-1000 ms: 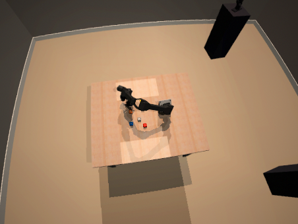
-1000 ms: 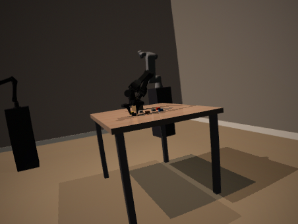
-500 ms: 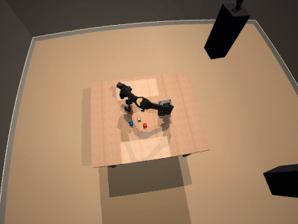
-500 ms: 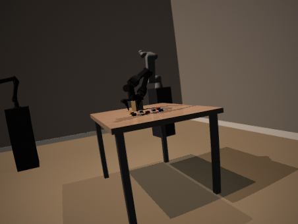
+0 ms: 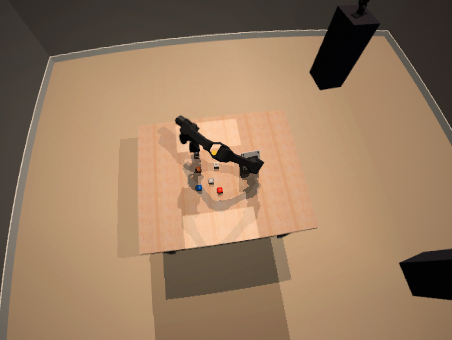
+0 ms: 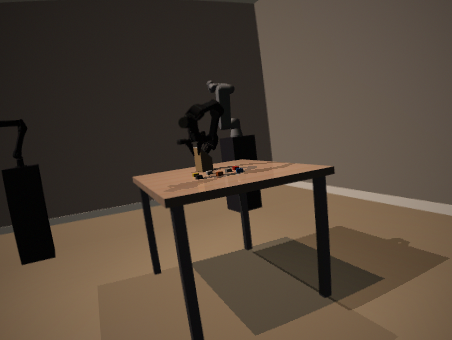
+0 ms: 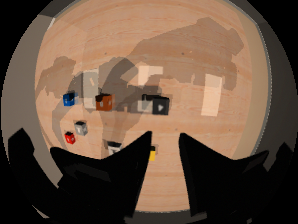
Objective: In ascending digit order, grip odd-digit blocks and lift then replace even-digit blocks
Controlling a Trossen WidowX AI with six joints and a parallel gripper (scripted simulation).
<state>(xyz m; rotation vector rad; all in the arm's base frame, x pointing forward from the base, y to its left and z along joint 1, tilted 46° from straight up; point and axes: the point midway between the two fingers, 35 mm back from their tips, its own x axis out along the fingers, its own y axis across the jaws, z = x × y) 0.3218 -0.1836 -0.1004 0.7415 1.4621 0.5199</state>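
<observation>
Now: gripper tip 12 cm to the right of the orange block, 12 cm above it and 2 cm short of it. From my gripper tip the other things lie so: yellow block (12 cm below, 12 cm behind, 3 cm to the left); grey block (22 cm to the left, 12 cm below, 5 cm behind); black block (12 cm below).
</observation>
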